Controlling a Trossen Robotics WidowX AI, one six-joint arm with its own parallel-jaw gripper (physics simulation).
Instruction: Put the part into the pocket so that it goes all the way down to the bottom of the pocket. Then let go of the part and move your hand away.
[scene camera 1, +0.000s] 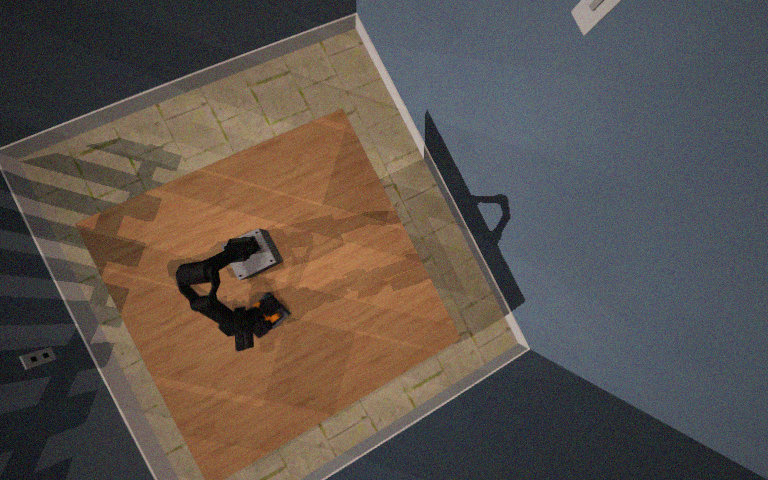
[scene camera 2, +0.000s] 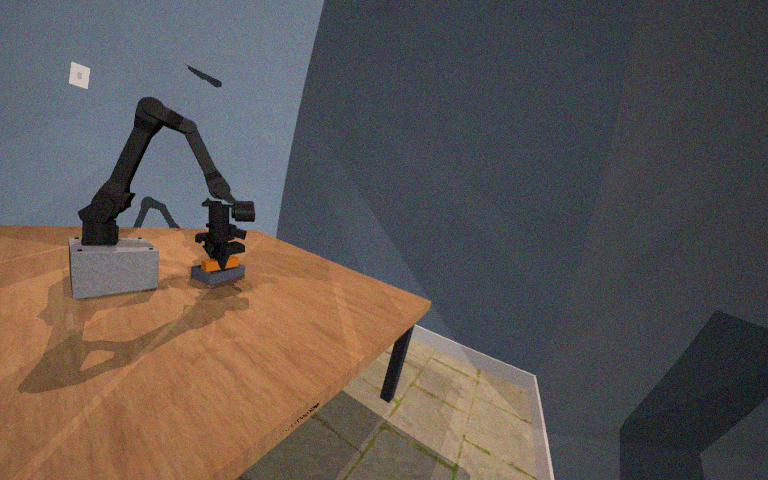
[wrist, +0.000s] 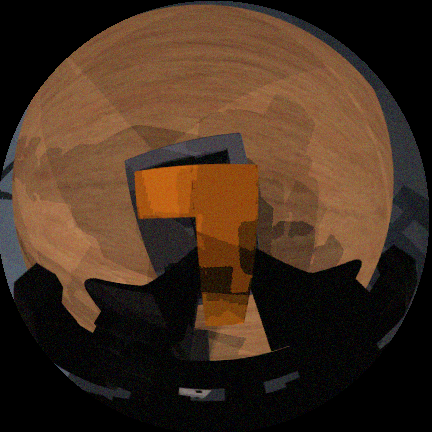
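Seen in the pictures: gripper, fingertip midpoint: (scene camera 1: 265, 311) (scene camera 2: 219, 268) (wrist: 221, 249); arm's base, origin of the base link: (scene camera 1: 249, 246) (scene camera 2: 99, 242).
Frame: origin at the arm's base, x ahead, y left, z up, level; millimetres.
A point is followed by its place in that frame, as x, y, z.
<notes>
The orange L-shaped part (scene camera 1: 273, 317) @(317, -48, -38) (scene camera 2: 210, 264) @(244, -104, -45) (wrist: 225, 200) @(320, -75, -37) is held between the gripper's fingers. The gripper (scene camera 1: 266, 312) @(281, -83, -68) (scene camera 2: 223, 265) @(281, -83, -68) (wrist: 226, 255) @(281, -83, -68) is shut on it, pointing down over the pocket block. The low blue-grey pocket block (scene camera 1: 284, 312) @(321, -10, -68) (scene camera 2: 218, 277) @(264, -121, -84) (wrist: 197, 144) @(354, -55, -69) sits on the table. In scene camera 2 the part stands above the block's rim, touching or very close to it. In the wrist view, a dark strip of the pocket shows past the part's far edge, and more of the block's inside shows in the L's inner corner. The part hides the right rim. Its underside is hidden.
The robot's grey base box (scene camera 1: 252, 266) @(83, -25, 0) (scene camera 2: 113, 272) @(21, -100, -48) stands on the wooden table (scene camera 1: 351, 181) @(-118, 516, -105) (scene camera 2: 294, 316) @(351, -403, -105) (wrist: 200, 75) @(459, -37, -105), beside the pocket block. The arm arches from this box to the gripper. Shadows cross the tabletop. The table's edge and a leg (scene camera 2: 397, 362) show in scene camera 2.
</notes>
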